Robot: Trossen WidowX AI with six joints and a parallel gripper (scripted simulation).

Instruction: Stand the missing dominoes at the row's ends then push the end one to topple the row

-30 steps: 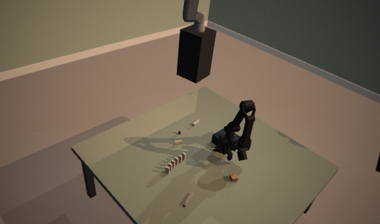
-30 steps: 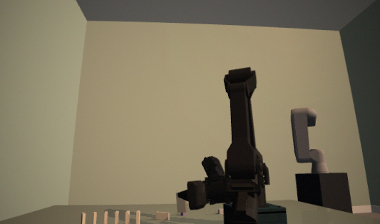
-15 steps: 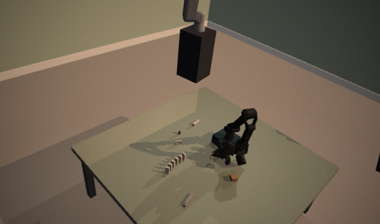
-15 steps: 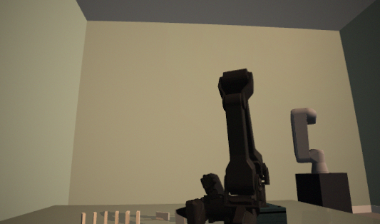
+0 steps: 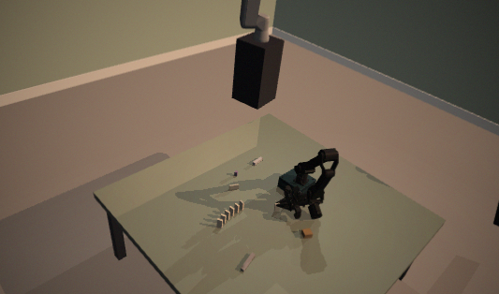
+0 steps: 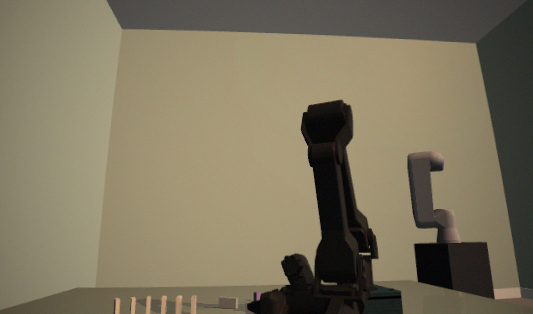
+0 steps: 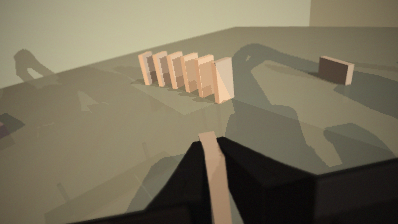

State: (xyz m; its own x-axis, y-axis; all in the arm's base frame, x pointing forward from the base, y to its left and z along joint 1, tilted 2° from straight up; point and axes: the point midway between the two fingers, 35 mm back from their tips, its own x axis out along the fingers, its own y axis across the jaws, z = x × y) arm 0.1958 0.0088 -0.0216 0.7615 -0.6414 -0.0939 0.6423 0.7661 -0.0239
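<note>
Right now the purple cube is 32 cm to the right of my gripper tip, 9 cm behind it and 4 cm below it. From my gripper tip the other things lie so: grey bar: 34 cm ahead, 8 cm to the left, 4 cm below; orange block: 20 cm to the left, 4 cm below, 3 cm ahead.
</note>
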